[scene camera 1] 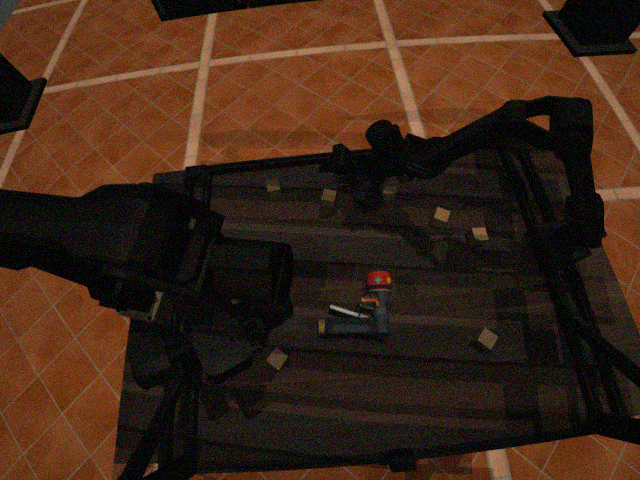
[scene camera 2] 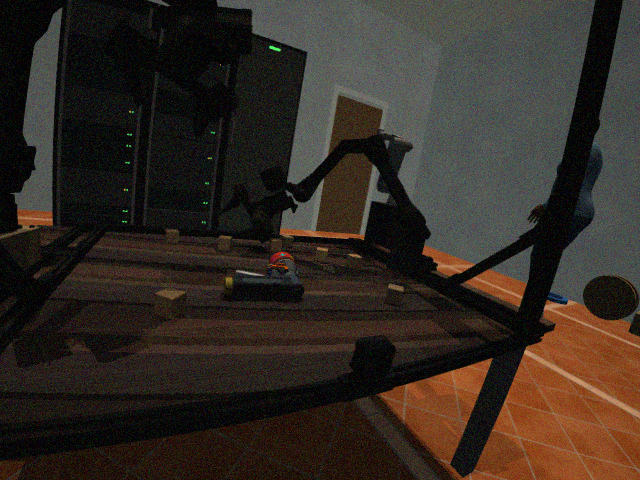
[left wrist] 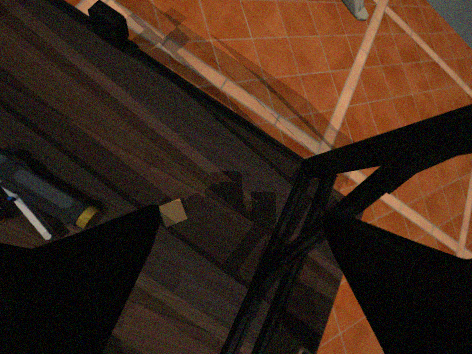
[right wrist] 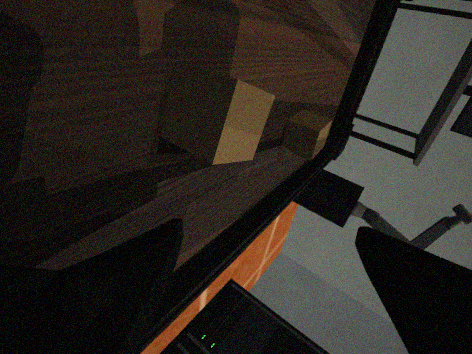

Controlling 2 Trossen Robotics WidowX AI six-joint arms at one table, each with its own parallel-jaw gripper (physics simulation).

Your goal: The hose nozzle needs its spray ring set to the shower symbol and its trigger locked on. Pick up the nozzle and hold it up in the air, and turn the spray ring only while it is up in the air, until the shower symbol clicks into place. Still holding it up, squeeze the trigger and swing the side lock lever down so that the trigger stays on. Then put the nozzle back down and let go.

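Places are measured from the left arm's base along level axes (x ahead, y up, z right), in centimetres.
Pixels of known places: left gripper, between the fingertips: (scene camera 2: 170, 122) (left wrist: 242, 215); right gripper, between the fingertips: (scene camera 1: 329, 175) (scene camera 2: 225, 225) (right wrist: 269, 231); left arm's base, origin of its link: (scene camera 1: 140, 296); right arm's base, origin of its link: (scene camera 1: 564, 239) (scene camera 2: 412, 254).
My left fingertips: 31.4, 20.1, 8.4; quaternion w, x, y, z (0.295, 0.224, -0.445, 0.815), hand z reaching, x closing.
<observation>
Ahead of a thing's pixels: the offset from my left fingertips to its middle, as dx, dy, dz. "pt": to the spot under its first point.
The hose nozzle @(pt +22.3, -24.8, -13.5) (scene camera 1: 382, 321) (scene camera 2: 266, 287) (left wrist: 42, 187) lies on its side on the table. Its red spray ring @(+20.6, -25.3, -22.6) (scene camera 1: 378, 279) (scene camera 2: 280, 256) shows a turquoise cross-like mark, too small to read surely. The white trigger @(+15.2, -26.1, -14.4) (scene camera 1: 347, 311) (scene camera 2: 250, 272) (left wrist: 32, 218) stands out at an angle from the handle. An orange lever @(+19.0, -24.0, -17.6) (scene camera 1: 370, 300) (scene camera 2: 278, 267) sits beside the ring. My left gripper (left wrist: 242, 215) is open and empty, high above the table, to the left of the nozzle in scene camera 1. My right gripper (right wrist: 269, 231) (scene camera 2: 245, 224) is open and empty, beyond the nozzle near the far edge.
Several small wooden cubes lie around the nozzle, including one near its yellow end @(pt +1.4, -25.0, -1.6) (scene camera 1: 277, 359) (scene camera 2: 170, 303) (left wrist: 173, 213) and one to its right (scene camera 1: 486, 338) (scene camera 2: 394, 294). A dark frame borders the table. Dark cabinets (scene camera 2: 263, 118) stand behind it.
</observation>
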